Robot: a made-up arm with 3 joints. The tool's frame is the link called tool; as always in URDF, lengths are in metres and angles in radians. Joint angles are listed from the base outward.
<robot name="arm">
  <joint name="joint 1" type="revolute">
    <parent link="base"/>
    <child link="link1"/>
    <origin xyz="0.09 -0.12 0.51"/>
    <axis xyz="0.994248 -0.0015 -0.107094"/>
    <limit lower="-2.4" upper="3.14"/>
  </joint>
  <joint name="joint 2" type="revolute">
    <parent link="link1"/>
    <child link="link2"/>
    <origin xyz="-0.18 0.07 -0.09"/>
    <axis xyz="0 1 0"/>
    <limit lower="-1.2" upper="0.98"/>
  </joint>
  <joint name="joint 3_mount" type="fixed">
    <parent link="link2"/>
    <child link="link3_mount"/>
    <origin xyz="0 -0.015 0.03"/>
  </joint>
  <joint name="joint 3" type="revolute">
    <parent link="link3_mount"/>
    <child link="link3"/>
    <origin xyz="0 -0.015 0.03"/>
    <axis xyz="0 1 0"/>
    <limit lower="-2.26" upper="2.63"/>
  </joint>
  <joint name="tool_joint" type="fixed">
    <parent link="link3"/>
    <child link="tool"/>
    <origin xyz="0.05 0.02 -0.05" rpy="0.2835 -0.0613 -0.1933"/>
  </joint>
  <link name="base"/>
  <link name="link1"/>
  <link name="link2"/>
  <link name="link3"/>
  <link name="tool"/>
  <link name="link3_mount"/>
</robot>
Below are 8 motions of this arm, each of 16 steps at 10 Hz.
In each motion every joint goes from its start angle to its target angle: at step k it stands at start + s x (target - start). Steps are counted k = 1, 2, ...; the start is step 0. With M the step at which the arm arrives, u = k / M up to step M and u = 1 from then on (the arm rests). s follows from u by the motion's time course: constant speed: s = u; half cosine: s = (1 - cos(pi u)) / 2; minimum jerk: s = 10 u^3 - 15 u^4 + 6 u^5.
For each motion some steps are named. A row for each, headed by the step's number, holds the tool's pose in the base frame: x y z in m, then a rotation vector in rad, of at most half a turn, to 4 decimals.
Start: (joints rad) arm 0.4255 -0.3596 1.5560
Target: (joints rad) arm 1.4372 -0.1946 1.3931
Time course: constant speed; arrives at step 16
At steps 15, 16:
15: -0.1140 0.0088 0.5674 1.4197 1.1434 0.3536
16: -0.1125 0.0061 0.5754 1.4781 1.1359 0.3878

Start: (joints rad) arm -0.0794 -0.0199 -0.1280
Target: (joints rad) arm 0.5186 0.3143 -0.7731
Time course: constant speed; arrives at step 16
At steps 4, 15, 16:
4: -0.0258 -0.0546 0.4467 0.3645 -0.3080 -0.1700
15: -0.0023 -0.0360 0.4885 0.7668 -0.4998 -0.2964
16: -0.0003 -0.0354 0.4924 0.8019 -0.5170 -0.3121

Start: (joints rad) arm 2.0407 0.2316 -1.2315
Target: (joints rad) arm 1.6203 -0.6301 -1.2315
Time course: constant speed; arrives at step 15
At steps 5, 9, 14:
5: -0.0241 -0.1306 0.5822 1.7370 -1.0230 -1.4983
9: -0.0480 -0.1320 0.5837 1.5194 -1.2732 -1.5607
14: -0.0793 -0.1261 0.5880 1.2447 -1.5925 -1.5930

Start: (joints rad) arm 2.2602 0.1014 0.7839
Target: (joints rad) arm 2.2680 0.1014 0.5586
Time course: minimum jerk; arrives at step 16
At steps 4, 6, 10, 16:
4: -0.0635 -0.0657 0.6494 2.3778 0.7308 0.4948
6: -0.0608 -0.0660 0.6491 2.3935 0.7054 0.4529
10: -0.0537 -0.0671 0.6479 2.4310 0.6381 0.3425
16: -0.0495 -0.0680 0.6470 2.4514 0.5964 0.2744

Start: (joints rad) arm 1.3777 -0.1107 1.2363
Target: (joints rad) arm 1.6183 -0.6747 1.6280
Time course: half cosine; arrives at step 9
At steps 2, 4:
2: -0.1056 0.0088 0.5704 1.4819 1.0579 0.3116
4: -0.1105 0.0099 0.5796 1.5661 1.0058 0.3125

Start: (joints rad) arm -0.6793 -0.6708 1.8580
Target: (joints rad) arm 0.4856 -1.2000 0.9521
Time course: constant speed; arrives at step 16
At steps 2, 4, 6, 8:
2: -0.1472 -0.1391 0.3845 -0.3555 0.8055 -0.4817
4: -0.1376 -0.1184 0.3791 -0.1973 0.6679 -0.3812
6: -0.1274 -0.0963 0.3786 -0.0343 0.5208 -0.3043
8: -0.1169 -0.0741 0.3833 0.1310 0.3658 -0.2513

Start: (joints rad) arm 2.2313 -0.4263 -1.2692
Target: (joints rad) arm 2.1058 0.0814 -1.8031
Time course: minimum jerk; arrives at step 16
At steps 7, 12, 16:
7: -0.0572 -0.1610 0.5702 1.5628 -1.1801 -2.0676
12: -0.0429 -0.1612 0.5693 1.5231 -1.2364 -2.0150
16: -0.0398 -0.1609 0.5694 1.5150 -1.2476 -2.0043

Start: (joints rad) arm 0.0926 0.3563 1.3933
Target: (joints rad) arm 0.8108 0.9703 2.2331
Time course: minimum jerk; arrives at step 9
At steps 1, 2, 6, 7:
1: -0.1267 -0.0506 0.4432 0.1221 1.6784 -0.2963
2: -0.1276 -0.0472 0.4513 0.1399 1.7788 -0.2606
6: -0.1011 -0.0514 0.5401 0.0469 2.7517 0.4765
7: -0.0894 -0.0584 0.5515 -0.0524 2.8810 0.6787

